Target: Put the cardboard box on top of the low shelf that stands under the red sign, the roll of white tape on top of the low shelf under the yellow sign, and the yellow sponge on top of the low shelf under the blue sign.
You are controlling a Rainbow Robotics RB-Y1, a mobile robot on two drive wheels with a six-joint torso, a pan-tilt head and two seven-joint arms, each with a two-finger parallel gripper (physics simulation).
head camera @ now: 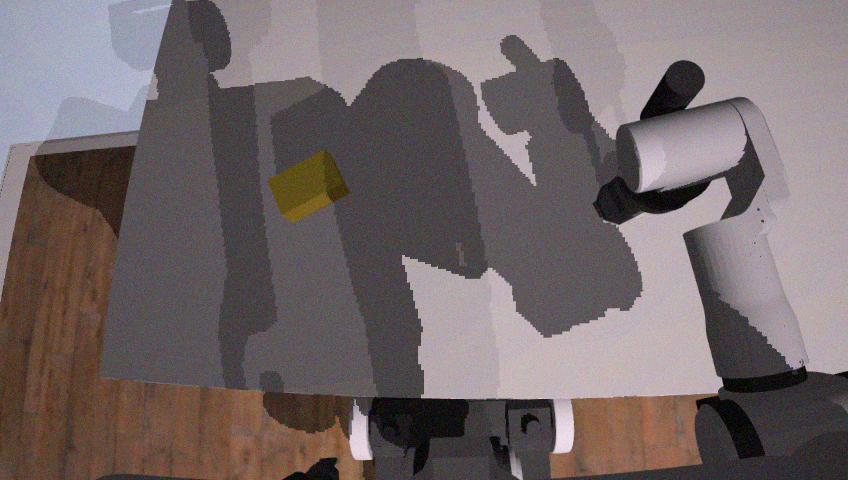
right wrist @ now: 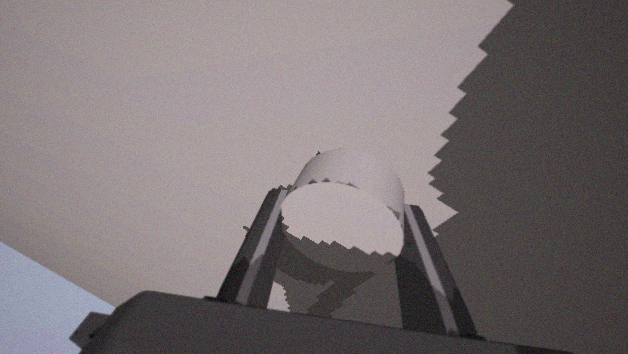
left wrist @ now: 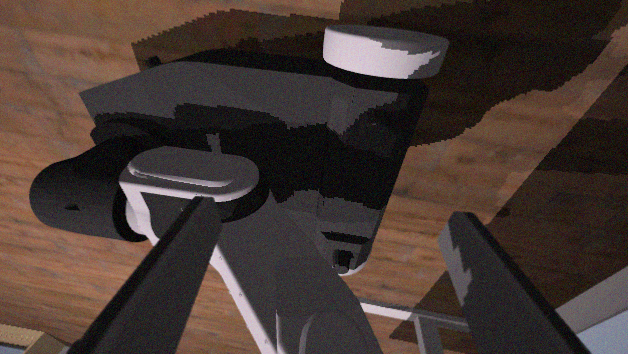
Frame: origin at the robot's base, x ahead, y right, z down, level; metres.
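Seen in the pictures: left gripper, fingertip midpoint: (left wrist: 331, 218); right gripper, fingertip midpoint: (right wrist: 341, 211); robot's base at its link origin: (head camera: 459, 414).
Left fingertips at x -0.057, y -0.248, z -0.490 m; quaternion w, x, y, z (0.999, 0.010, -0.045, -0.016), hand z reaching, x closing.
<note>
Pixels of each thing's top centre, then the offset from my left fingertips to it. Level surfaces: height alone.
- white tape at its top centre: (right wrist: 336, 233) dx +0.457, dy +0.515, dz -0.254 m
- yellow sponge at its top centre: (head camera: 304, 181) dx +0.510, dy +0.037, dz -0.275 m
- table at its surface level: dz -0.230 m
- wooden floor at its surface level: dz +0.490 m
The roll of white tape (right wrist: 349, 175) stands on the grey table top, seen in the right wrist view. My right gripper (right wrist: 341, 211) is shut on it, one finger against each side of the roll. In the head view my right arm (head camera: 683, 149) reaches over the table's right part and hides both the fingers and the tape. The yellow sponge (head camera: 307, 186) lies on the table (head camera: 414, 269) at the left, in shadow, far from both grippers. My left gripper (left wrist: 331, 218) is open and empty, hanging low and facing my own base. The cardboard box is not in view.
The wooden floor (head camera: 51, 298) shows left of the table and below its near edge. My base and wheels (head camera: 462, 435) stand right at the near edge. A pale wall (head camera: 51, 53) lies at the far left. No shelf or sign is in view.
</note>
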